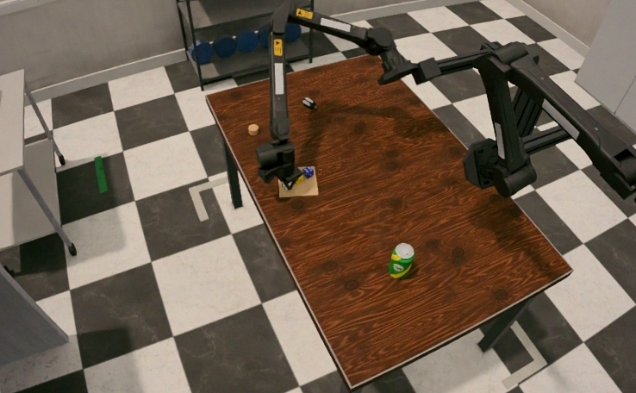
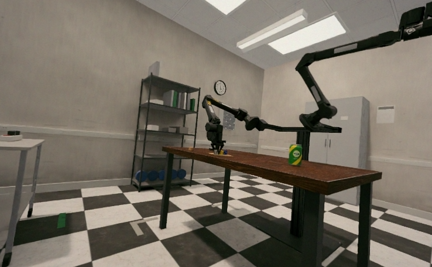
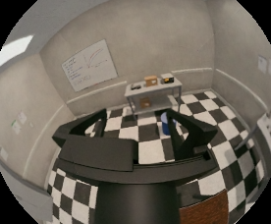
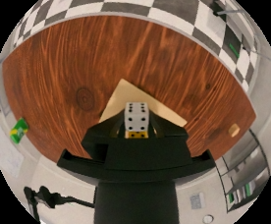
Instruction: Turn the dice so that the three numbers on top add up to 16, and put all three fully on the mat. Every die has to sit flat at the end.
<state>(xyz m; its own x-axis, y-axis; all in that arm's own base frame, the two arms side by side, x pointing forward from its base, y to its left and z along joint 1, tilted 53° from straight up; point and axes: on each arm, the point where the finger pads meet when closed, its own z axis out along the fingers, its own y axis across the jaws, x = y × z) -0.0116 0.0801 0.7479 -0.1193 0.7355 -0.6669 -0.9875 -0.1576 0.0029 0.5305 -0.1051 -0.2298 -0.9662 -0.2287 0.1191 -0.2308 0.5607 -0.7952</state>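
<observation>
Now: right hand right at the white die. From my right hand the other things lie so: yellow die (50 mm behind, 10 mm to the right); tan mat (50 mm behind, 10 mm to the right, 10 mm below); blue die (90 mm behind, 20 mm to the right).
</observation>
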